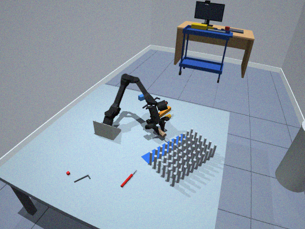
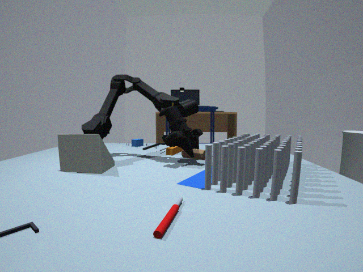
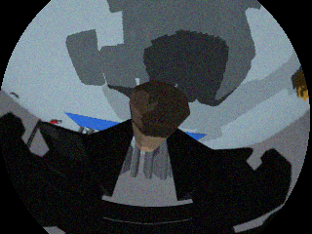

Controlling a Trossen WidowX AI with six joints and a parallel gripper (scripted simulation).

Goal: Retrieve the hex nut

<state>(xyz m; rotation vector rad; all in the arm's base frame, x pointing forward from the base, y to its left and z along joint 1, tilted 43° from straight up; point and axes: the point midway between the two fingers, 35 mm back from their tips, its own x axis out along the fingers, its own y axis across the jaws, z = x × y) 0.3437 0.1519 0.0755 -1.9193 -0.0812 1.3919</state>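
Right now the blue taped strip is 9 cm ahead of my gripper tip, 8 cm to the right of it and 3 cm below it. Round my gripper tip: orange block (25 cm to the left, 12 cm behind, 1 cm below); then red-handled screwdriver (40 cm to the right, 2 cm below, 2 cm ahead); then pick tool (9 cm ahead, 4 cm to the right).
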